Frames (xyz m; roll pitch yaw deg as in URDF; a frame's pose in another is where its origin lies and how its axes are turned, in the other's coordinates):
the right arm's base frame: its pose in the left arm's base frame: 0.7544 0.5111 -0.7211 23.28 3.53 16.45
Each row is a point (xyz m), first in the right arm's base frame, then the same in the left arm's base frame.
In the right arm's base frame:
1: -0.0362 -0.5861 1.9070
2: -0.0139 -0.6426 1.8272
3: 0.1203 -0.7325 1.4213
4: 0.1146 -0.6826 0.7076
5: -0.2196 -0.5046 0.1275
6: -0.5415 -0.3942 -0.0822
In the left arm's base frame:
1: 1.1754 -0.7118 0.7983
2: 1.1969 -0.7267 0.7015
3: 1.2792 -0.6212 0.2856
4: 1.1433 -0.3195 -0.3487
5: 0.6849 -0.0453 -0.7897
6: 0.3157 0.0379 -0.9186

